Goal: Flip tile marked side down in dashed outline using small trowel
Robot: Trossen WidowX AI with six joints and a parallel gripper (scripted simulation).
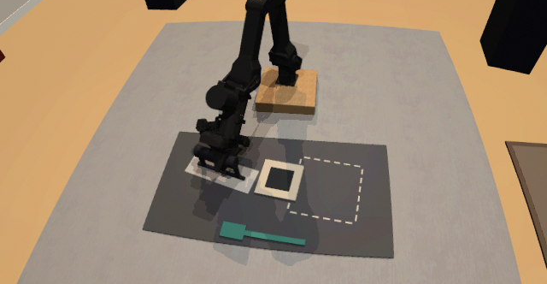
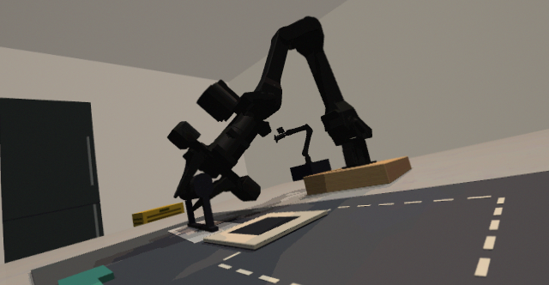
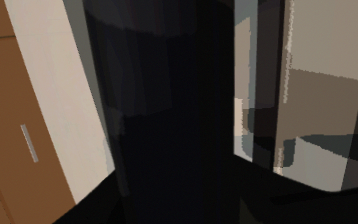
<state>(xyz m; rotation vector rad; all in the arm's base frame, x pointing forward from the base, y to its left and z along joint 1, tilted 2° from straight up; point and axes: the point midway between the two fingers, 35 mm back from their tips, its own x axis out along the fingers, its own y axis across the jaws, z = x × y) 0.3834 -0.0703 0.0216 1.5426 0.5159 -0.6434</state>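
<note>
Right now my gripper tip is 4 cm past the cream tile, 15 cm to the right of it and 4 cm above it. From my gripper tip the other things lie so: dark mat: 1 cm behind, 13 cm to the left, 7 cm below; then teal trowel: 13 cm ahead, 13 cm to the left, 4 cm below.
</note>
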